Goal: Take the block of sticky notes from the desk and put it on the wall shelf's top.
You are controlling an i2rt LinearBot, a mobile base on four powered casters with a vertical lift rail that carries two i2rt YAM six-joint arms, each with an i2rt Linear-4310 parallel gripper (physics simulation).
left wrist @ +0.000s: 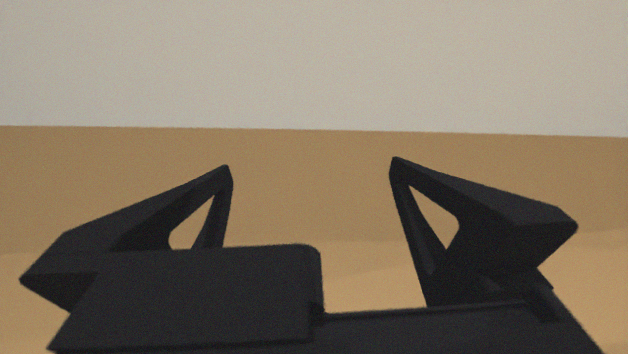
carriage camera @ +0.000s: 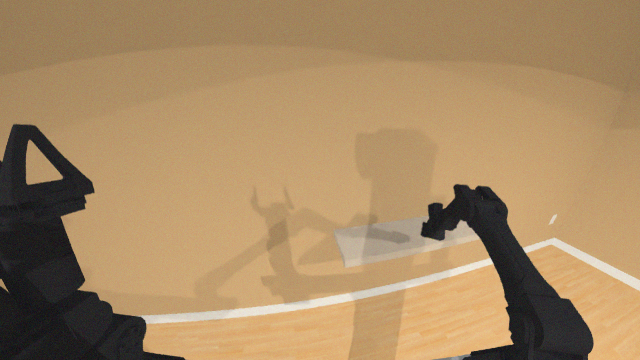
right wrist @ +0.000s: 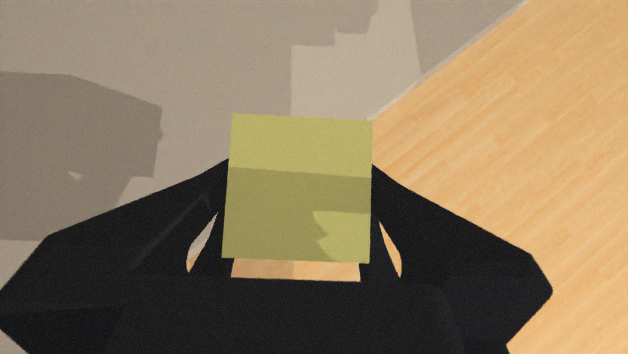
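Note:
The block of sticky notes is a yellow-green square, held between the fingertips of my right gripper, which is shut on it. In the carriage view the block cannot be made out. The pale grey wall shelf shows low on the wall in the carriage view, with my right gripper in front of its right part. In the right wrist view its top lies behind the block, at the upper left. My left gripper is open and empty; part of it shows at the left edge of the carriage view. The desk does not show.
The tan wall stands behind the shelf. A white baseboard runs below it, along the wooden floor. A small white piece is on the wall right of the shelf. Shadows of the robot fall on wall, shelf and floor.

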